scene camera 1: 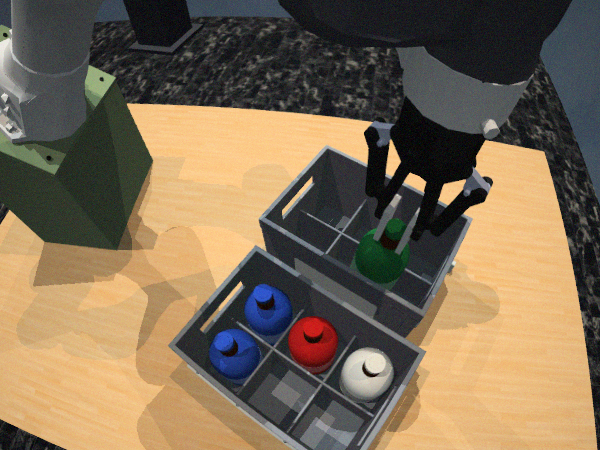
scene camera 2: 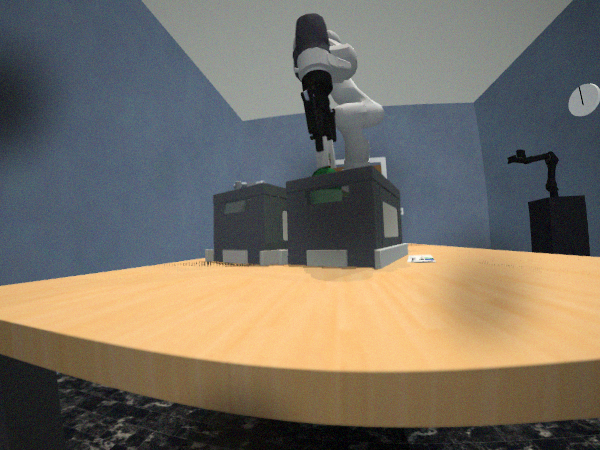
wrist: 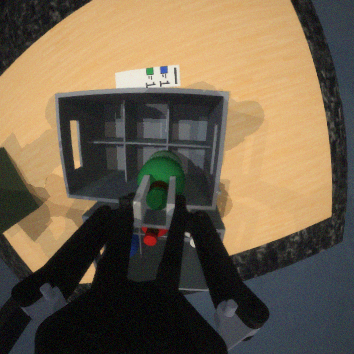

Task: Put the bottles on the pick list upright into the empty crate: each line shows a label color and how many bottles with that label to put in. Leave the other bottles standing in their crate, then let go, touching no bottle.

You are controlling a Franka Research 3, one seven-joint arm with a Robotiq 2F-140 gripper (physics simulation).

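A green bottle [scene camera 1: 376, 260] is there for me to see, and the wrist view [wrist: 161, 164] shows the green bottle too. I see my gripper [scene camera 1: 391, 238], which is also visible in scene camera 2 [scene camera 2: 326, 168] and in the wrist view [wrist: 159, 185]. There is a pick list [wrist: 167, 75], and I see a blue bottle [scene camera 1: 268, 310] and a blue bottle [scene camera 1: 233, 353] as well.
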